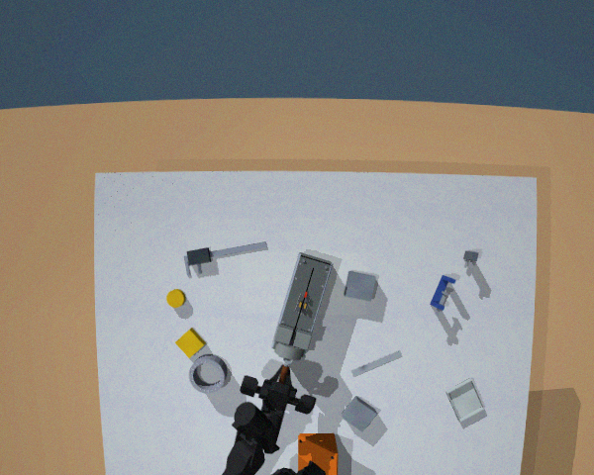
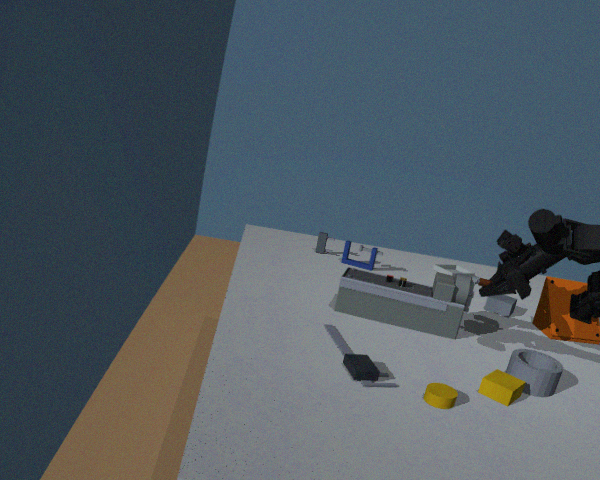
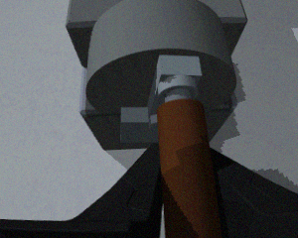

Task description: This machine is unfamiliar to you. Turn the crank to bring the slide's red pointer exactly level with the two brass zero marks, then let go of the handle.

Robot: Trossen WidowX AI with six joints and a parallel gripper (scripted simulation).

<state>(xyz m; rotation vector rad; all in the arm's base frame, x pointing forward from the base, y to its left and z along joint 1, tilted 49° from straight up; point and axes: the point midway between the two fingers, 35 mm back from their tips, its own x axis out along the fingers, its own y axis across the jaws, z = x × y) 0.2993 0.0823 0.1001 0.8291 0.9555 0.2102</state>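
The brown crank handle lies 3 cm above my gripper tip and 2 cm behind it. From my gripper tip the other things lie so: flat grey bar: 26 cm to the right, 9 cm below, 1 cm ahead; red pointer: 19 cm ahead, 3 cm to the right, 1 cm below; yellow block: 27 cm to the left, 8 cm below.
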